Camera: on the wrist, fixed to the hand. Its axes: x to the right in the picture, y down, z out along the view.
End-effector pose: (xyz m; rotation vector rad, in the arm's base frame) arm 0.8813 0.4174 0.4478 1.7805 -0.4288 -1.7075
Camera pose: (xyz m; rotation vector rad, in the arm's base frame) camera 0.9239 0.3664 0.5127 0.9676 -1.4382 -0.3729
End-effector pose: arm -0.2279 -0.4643 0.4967 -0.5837 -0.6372 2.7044
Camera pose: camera -0.2201 -0.5340 0.4358 0.8372 -0.1986 -1.8190
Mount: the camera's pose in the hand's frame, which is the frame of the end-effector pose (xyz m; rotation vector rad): -0.0136 0.0874 -0.0285 0.1927 0.1555 1.5956
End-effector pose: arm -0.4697 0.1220 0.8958 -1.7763 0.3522 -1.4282
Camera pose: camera -0.4770 0.0639 0.8236 -0.6872 1.2712 -0.3578
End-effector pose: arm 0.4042 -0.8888 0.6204 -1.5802 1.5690 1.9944
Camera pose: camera 0.3707 -0.9433 0.6878 0.0768 -2.0133 -1.0872
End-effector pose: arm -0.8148 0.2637 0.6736 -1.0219 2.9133 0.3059
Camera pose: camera -0.8577 0.3332 0.7180 -1.2977 -2.6527 0.0645
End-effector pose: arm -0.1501 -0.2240 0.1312 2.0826 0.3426 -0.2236
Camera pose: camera -0.1334 -0.2438 0.2204 1.9491 -1.2833 0.8732
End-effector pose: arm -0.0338 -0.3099 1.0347 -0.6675 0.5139 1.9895
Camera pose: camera -0.0982 -0.3767 1.0290 0.1488 -1.2076 -2.3497
